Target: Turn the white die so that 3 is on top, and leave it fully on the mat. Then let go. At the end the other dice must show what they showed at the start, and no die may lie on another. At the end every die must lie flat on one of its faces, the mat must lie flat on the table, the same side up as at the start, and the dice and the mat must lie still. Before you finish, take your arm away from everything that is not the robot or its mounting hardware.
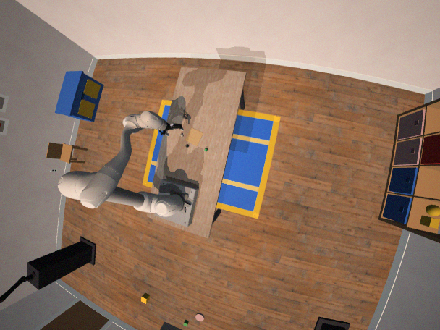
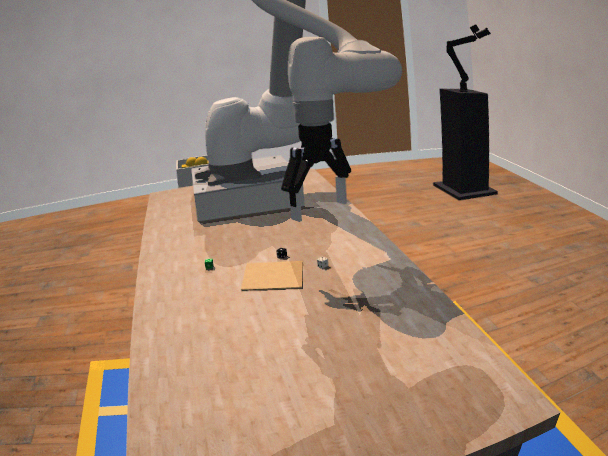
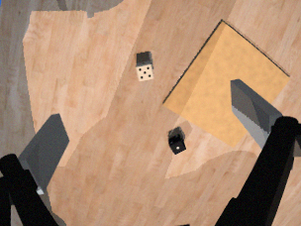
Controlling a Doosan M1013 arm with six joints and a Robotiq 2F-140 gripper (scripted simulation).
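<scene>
My hand is 140 mm above the white die. From my hand the other things lie so: black die (100 mm behind, 80 mm to the right, 140 mm below); tan mat (130 mm to the right, 150 mm below); green die (100 mm behind, 270 mm to the right, 140 mm below).
</scene>
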